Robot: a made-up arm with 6 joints. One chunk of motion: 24 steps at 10 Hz.
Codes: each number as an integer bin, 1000 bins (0 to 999) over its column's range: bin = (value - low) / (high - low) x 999, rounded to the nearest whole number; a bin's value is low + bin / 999 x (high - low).
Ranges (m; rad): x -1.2..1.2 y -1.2..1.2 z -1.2..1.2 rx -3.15..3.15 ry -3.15..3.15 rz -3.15..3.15
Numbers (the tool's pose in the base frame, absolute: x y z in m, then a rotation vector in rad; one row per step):
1: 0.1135 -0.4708 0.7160 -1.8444 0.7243 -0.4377
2: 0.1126 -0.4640 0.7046 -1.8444 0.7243 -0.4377
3: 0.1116 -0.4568 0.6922 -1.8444 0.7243 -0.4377
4: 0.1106 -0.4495 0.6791 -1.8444 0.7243 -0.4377
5: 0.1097 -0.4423 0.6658 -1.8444 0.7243 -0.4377
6: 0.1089 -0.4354 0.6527 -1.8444 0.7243 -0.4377
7: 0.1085 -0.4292 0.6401 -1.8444 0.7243 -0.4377
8: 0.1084 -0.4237 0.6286 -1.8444 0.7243 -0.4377
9: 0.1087 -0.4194 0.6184 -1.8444 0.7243 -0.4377
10: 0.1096 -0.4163 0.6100 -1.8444 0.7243 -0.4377
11: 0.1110 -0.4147 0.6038 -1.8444 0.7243 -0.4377
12: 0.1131 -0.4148 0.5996 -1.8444 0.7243 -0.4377
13: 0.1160 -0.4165 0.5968 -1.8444 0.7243 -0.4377
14: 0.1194 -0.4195 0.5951 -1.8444 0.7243 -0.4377
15: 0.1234 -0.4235 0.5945 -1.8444 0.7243 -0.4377
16: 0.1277 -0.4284 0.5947 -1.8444 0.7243 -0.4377
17: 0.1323 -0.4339 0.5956 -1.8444 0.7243 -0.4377
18: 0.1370 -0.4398 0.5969 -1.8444 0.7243 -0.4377
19: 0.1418 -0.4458 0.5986 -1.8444 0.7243 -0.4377
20: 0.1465 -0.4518 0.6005 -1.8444 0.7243 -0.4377
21: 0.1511 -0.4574 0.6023 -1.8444 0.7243 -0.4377
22: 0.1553 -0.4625 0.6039 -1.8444 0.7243 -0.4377
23: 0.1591 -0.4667 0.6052 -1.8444 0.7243 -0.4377
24: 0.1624 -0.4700 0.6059 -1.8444 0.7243 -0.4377
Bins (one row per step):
1: 547 304 798 207 614 430
2: 546 306 793 207 614 430
3: 546 309 788 207 614 430
4: 546 312 782 207 614 430
5: 545 315 777 207 614 430
6: 545 318 771 207 614 430
7: 545 321 766 207 614 430
8: 545 323 761 207 614 430
9: 545 325 757 207 614 430
10: 545 326 753 207 614 430
11: 546 327 751 207 614 430
12: 547 327 749 207 614 430
13: 548 326 748 207 614 430
14: 549 325 747 207 614 430
15: 551 323 747 207 614 430
16: 553 321 747 207 614 430
17: 555 319 747 207 614 430
18: 557 316 748 207 614 430
19: 559 314 749 207 614 430
20: 560 311 749 207 614 430
21: 562 309 750 207 614 430
22: 564 307 751 207 614 430
23: 566 305 751 207 614 430
24: 567 304 752 207 614 430

